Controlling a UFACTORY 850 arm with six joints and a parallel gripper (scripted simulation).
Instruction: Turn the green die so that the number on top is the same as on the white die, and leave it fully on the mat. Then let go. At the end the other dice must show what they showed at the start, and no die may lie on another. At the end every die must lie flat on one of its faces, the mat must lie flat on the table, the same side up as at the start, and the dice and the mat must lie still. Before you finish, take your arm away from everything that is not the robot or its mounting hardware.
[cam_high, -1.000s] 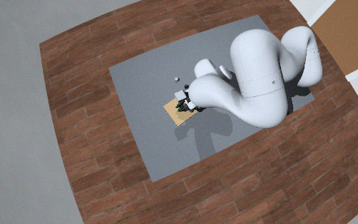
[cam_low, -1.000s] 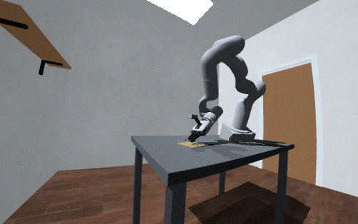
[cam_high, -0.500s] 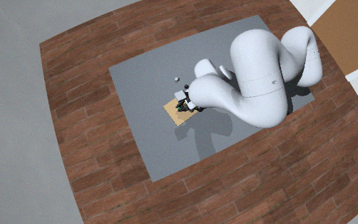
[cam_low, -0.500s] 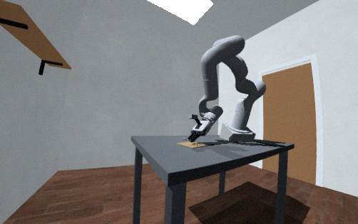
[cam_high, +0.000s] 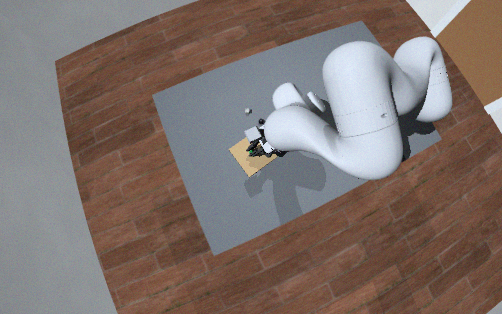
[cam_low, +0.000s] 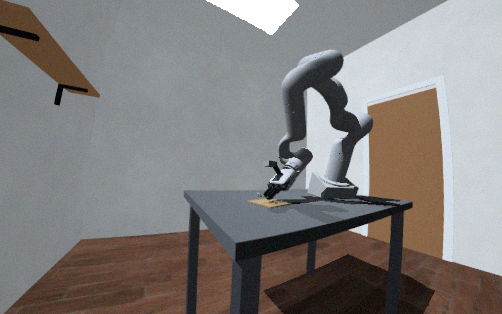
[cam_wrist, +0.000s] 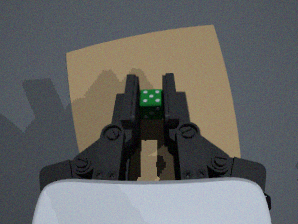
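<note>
The mat lies 4 cm below my hand. The rest, counted from my hand: green die (2 cm below, 1 cm ahead); black die (11 cm to the right, 8 cm behind, 3 cm below); white die (17 cm to the right, 5 cm behind, 3 cm below).
</note>
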